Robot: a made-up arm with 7 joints. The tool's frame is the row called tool. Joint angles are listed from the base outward. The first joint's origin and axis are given. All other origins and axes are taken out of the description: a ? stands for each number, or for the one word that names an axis. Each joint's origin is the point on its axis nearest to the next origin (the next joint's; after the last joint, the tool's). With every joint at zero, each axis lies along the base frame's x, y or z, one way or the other. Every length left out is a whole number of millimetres.
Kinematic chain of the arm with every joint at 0, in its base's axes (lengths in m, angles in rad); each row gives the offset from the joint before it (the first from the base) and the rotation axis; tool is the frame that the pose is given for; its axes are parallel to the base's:
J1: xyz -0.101 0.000 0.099 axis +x
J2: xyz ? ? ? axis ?
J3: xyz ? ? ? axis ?
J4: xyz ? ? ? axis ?
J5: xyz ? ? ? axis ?
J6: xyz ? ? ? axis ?
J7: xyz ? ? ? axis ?
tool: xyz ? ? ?
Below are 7 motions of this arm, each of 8 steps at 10 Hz.
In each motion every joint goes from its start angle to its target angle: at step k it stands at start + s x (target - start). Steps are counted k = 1, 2, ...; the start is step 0. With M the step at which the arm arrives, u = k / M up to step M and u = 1 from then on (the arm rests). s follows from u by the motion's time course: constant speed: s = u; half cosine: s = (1 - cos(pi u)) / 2; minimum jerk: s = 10 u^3 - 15 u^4 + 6 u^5.
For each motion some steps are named. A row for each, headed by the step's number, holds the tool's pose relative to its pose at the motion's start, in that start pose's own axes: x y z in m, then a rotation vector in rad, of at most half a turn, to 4 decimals.
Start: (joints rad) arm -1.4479 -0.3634 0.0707 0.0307 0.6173 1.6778 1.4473
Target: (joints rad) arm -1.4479 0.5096 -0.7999 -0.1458 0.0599 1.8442 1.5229
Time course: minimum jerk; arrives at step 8
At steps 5, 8:
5: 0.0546 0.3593 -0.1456 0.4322 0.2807 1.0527
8: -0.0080 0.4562 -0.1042 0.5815 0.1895 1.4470

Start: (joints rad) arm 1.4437 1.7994 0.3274 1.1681 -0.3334 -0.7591 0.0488
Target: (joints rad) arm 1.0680 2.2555 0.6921 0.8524 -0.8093 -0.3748 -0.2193
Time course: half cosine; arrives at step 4
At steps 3, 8:
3: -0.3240 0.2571 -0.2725 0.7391 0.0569 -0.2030
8: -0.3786 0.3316 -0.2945 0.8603 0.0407 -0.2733

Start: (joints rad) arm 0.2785 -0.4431 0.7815 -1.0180 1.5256 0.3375 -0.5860
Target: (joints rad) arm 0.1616 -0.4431 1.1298 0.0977 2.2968 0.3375 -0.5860
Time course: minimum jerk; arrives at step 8
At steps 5, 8:
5: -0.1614 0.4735 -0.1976 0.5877 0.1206 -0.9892
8: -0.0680 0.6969 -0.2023 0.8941 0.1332 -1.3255

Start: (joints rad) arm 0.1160 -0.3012 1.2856 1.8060 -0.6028 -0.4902 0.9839
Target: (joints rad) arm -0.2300 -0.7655 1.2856 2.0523 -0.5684 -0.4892 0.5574
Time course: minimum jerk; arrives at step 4
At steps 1, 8:
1: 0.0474 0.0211 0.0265 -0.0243 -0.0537 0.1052
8: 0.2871 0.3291 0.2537 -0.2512 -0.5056 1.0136

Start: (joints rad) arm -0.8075 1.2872 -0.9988 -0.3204 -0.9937 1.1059 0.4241
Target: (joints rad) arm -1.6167 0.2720 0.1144 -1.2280 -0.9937 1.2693 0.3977
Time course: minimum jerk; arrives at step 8
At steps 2, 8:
2: -0.0383 0.0100 -0.0720 0.1718 0.0094 -0.0989
8: -0.5615 0.3600 -0.4711 0.8056 0.5203 -1.0998

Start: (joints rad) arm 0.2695 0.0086 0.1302 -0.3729 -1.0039 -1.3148 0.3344
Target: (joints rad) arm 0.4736 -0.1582 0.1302 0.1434 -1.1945 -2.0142 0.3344
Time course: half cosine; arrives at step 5
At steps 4, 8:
4: -0.1176 0.0156 0.2966 -0.4639 -0.5255 -0.1824
8: -0.1505 0.0224 0.3186 -0.5092 -0.5730 -0.2209

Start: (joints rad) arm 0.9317 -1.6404 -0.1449 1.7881 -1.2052 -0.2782 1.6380
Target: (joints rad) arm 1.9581 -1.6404 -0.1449 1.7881 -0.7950 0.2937 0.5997
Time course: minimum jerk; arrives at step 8
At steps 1, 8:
1: 0.0083 -0.0022 0.0078 -0.0105 -0.0069 0.0148
8: 0.1967 -0.1481 0.5511 -0.6613 -0.0677 0.5219

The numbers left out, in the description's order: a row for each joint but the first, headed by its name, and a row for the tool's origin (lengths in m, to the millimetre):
J2: xyz 0.000 0.089 0.482, axis -z
J3: xyz 0.027 -0.295 0.000, axis +y
J4: xyz -0.053 0.000 -0.100, axis -x
J5: xyz 0.000 0.041 0.201, axis +y
J6: xyz 0.038 0.000 -0.017, axis +x
J7: xyz 0.000 -0.263 -0.150, axis -z
tool: xyz 0.100 -0.238 0.000

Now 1 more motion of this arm.
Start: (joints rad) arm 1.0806 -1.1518 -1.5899 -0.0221 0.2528 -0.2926 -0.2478
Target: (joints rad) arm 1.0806 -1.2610 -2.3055 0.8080 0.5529 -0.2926 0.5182
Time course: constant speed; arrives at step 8
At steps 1, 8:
1: -0.0407 0.0002 0.0397 -0.0925 -0.0239 -0.1370
8: -0.3946 0.3039 0.1316 -0.5048 -0.2803 -1.3854

